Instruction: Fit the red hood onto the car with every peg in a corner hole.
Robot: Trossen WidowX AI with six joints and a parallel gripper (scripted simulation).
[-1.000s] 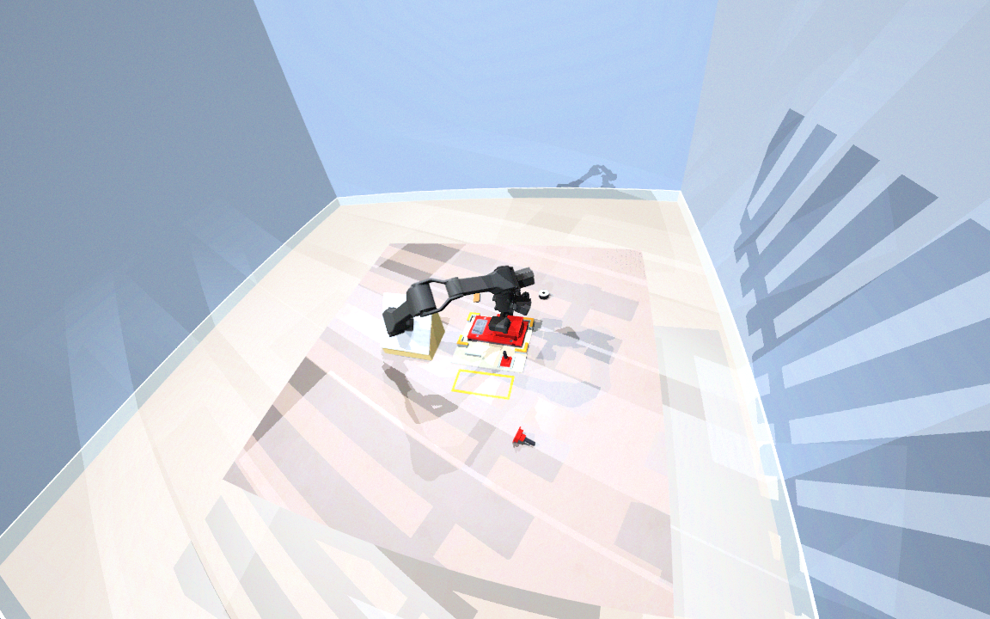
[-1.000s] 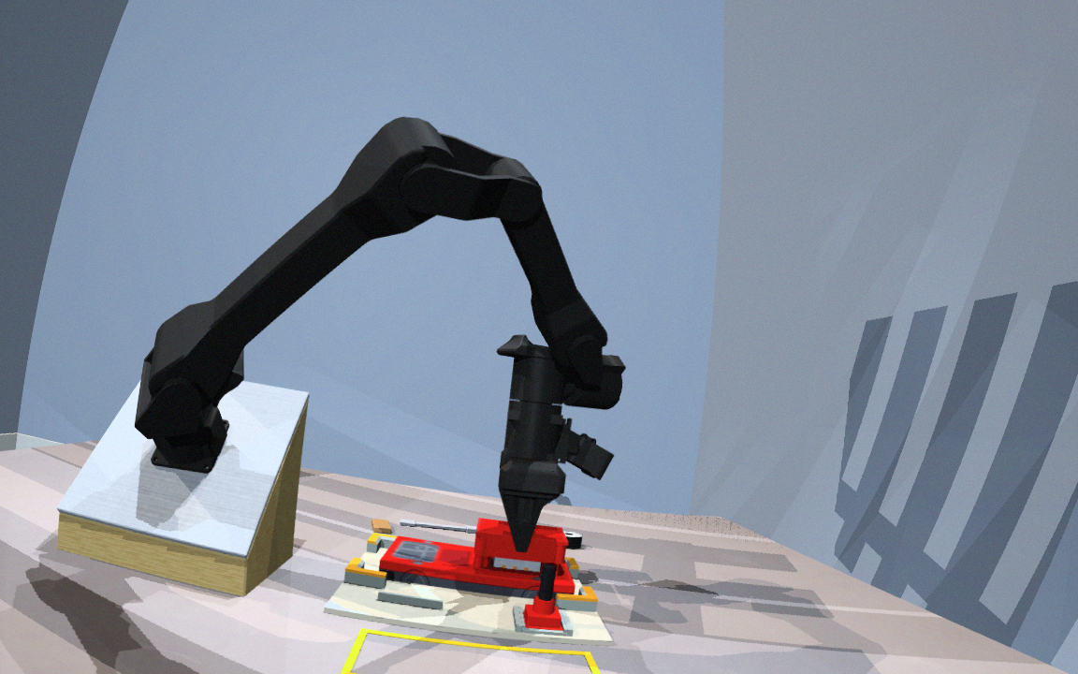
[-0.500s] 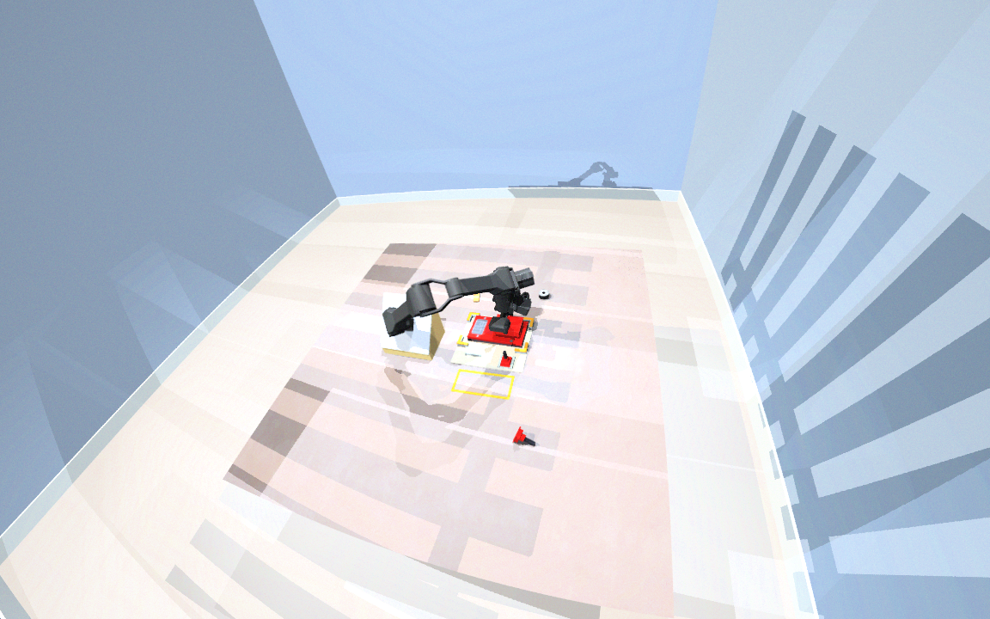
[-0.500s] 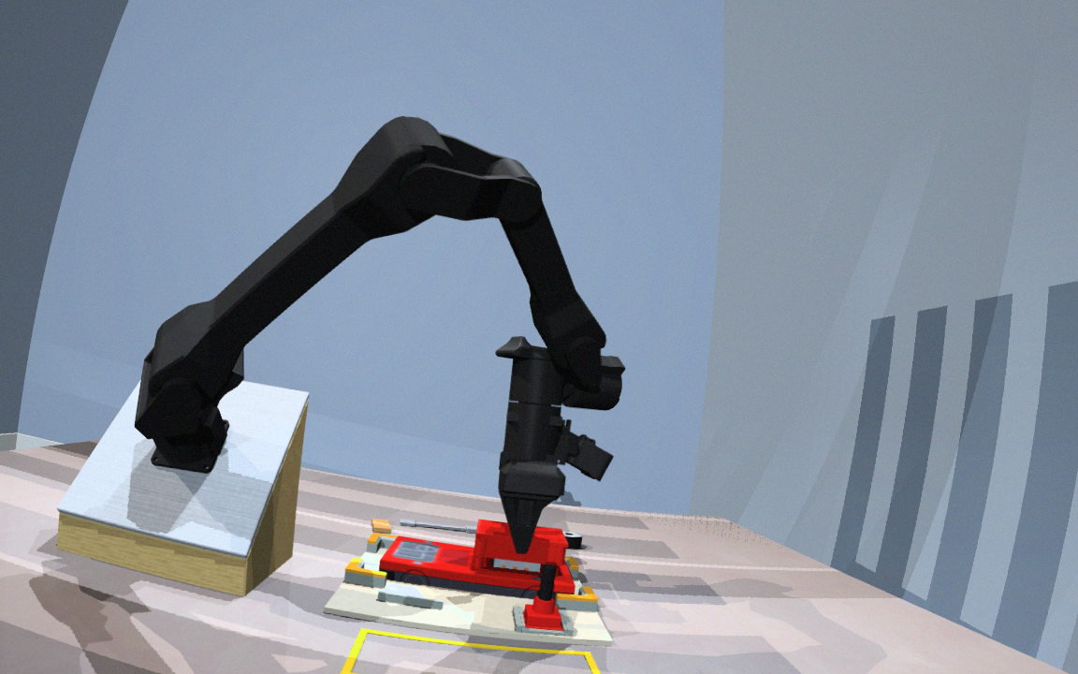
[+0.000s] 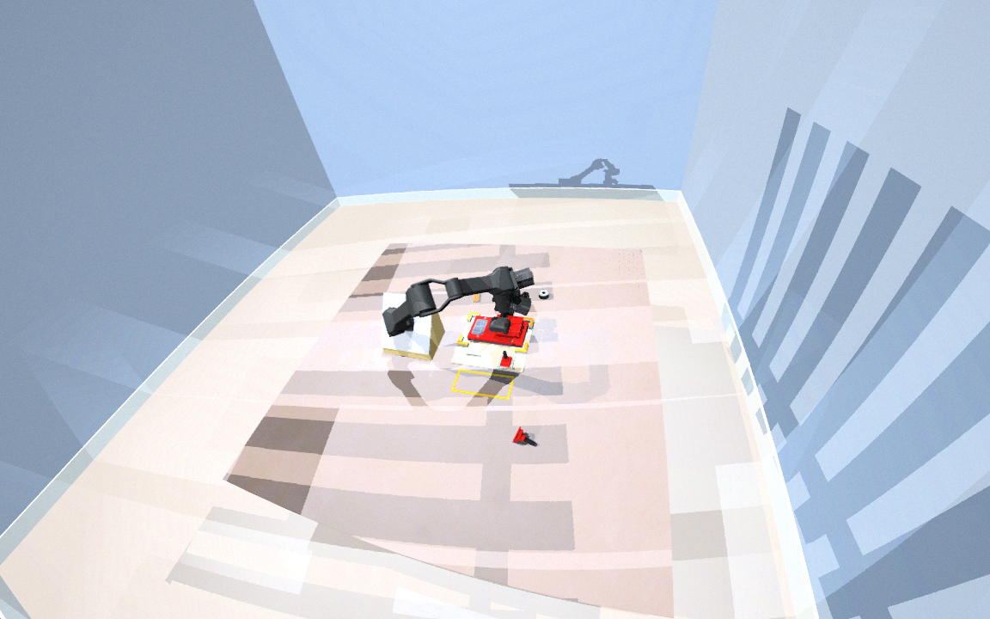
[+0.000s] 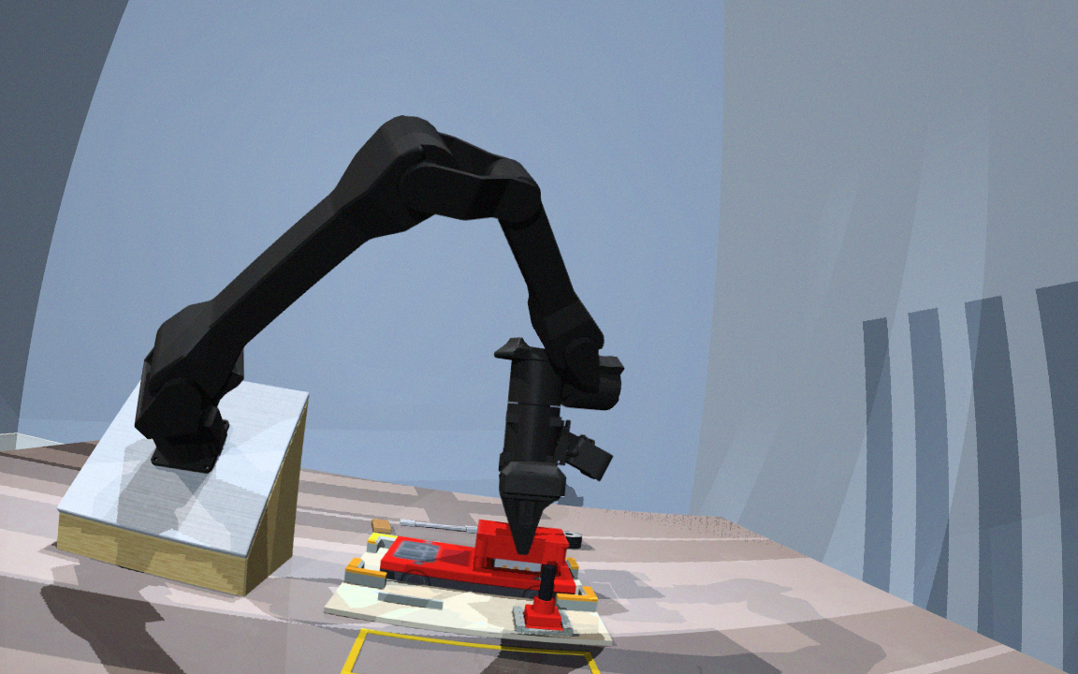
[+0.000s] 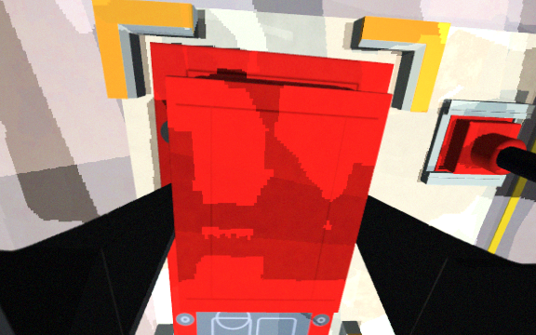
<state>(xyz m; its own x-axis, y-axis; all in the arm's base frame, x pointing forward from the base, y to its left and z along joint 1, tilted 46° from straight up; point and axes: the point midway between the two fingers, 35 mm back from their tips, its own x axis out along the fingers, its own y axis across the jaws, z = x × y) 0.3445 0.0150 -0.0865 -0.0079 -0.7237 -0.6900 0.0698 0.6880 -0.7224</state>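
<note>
My gripper tip is now 1 cm below the red hood. Also, from my gripper tip: black wheel (21 cm to the left, 10 cm ahead, 4 cm below); then grey engine block (2 cm below); then white jig (4 cm below, 4 cm behind, 2 cm to the right).
</note>
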